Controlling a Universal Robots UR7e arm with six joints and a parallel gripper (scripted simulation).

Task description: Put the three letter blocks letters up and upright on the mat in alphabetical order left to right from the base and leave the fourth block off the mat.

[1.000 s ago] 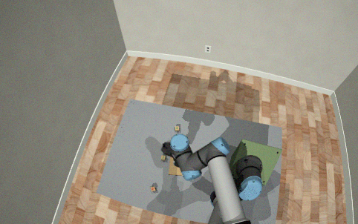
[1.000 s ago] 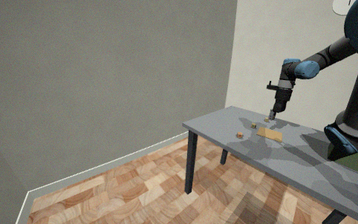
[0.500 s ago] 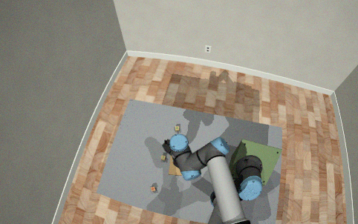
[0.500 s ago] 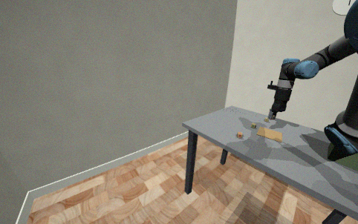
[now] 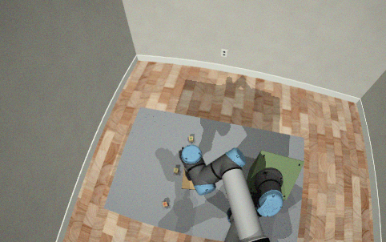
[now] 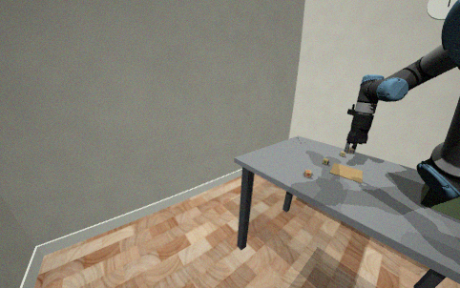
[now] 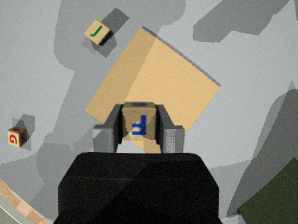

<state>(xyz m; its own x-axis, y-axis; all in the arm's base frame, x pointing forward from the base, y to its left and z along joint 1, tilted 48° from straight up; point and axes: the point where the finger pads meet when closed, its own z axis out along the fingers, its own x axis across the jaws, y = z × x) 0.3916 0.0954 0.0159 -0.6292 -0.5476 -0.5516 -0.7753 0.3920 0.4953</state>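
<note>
Right now the mat is 1 cm behind my hand, 1 cm to the right of it and 12 cm below it. Round my hand: block 10 cm ahead, 1 cm to the right, 11 cm below.
</note>
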